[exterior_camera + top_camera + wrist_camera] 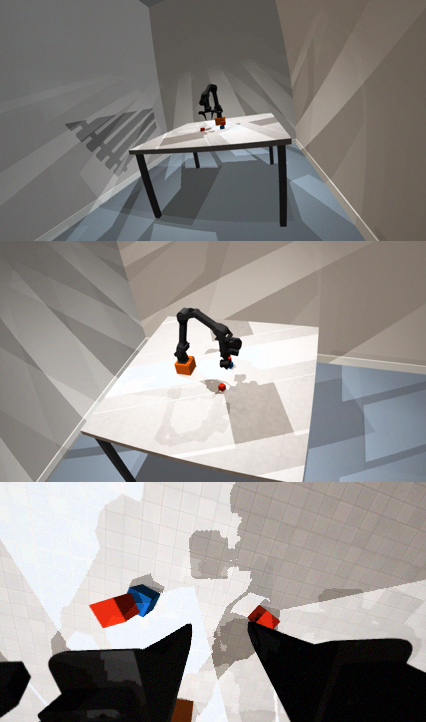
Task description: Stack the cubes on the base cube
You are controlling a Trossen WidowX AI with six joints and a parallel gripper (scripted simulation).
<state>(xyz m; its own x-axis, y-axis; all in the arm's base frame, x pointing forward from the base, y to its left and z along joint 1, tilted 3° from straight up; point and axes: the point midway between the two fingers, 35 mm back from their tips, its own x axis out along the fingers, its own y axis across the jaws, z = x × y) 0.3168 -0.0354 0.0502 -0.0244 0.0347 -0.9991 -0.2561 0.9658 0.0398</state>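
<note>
Right now my gripper tip is 90 mm to the left of the red cube, 90 mm above it and 10 mm past it. Also, from my gripper tip: blue cube (120 mm to the left, 90 mm below, 20 mm behind).
</note>
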